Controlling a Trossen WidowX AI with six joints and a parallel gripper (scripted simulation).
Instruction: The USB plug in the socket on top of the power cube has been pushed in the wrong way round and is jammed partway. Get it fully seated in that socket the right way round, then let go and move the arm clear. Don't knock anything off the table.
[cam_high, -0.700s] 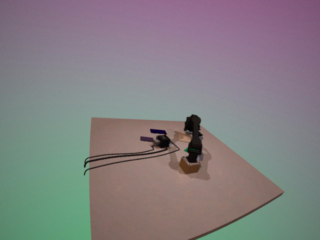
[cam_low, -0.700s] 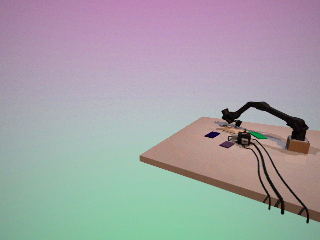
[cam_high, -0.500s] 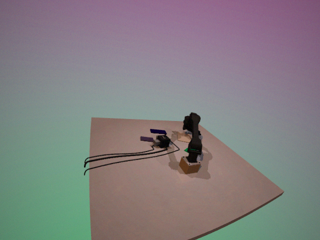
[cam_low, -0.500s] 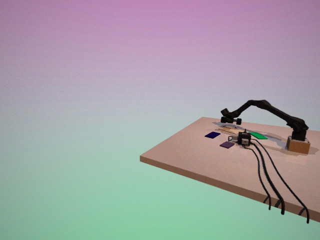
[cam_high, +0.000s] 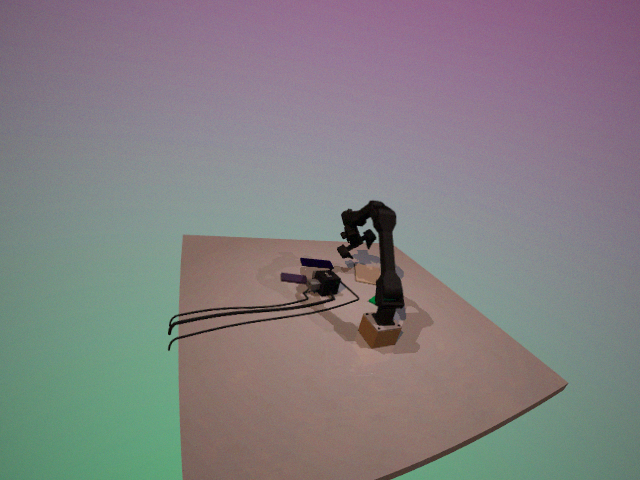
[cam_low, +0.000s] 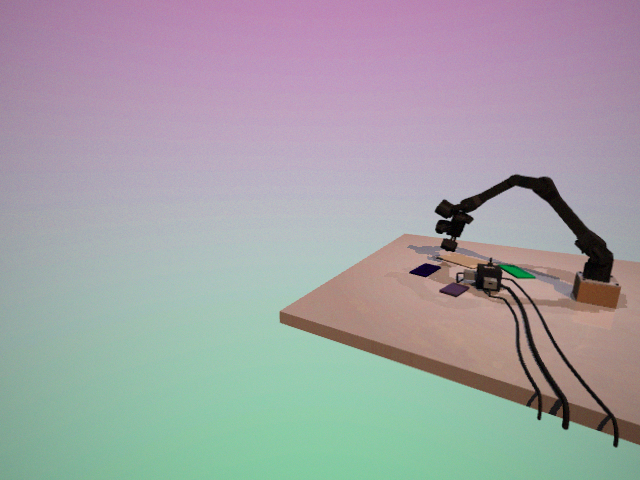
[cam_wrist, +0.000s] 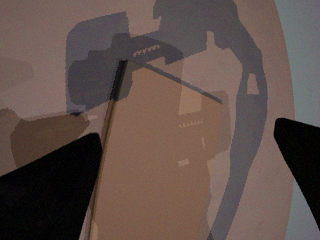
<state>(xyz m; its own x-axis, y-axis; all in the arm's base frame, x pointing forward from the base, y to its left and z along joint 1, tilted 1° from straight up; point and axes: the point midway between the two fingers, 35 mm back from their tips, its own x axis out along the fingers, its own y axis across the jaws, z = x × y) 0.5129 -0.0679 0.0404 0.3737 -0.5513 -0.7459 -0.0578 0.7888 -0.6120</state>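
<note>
Now: gripper tip 230 mm past the usb plug, 210 mm to the right of it and 10 mm below it. Also, from my gripper tip: beige pad: 80 mm below, 50 mm to the right, 50 mm behind; green card: 270 mm behind, 80 mm below, 40 mm to the right; dark blue card: 200 mm to the left, 80 mm below, 20 mm ahead.
</note>
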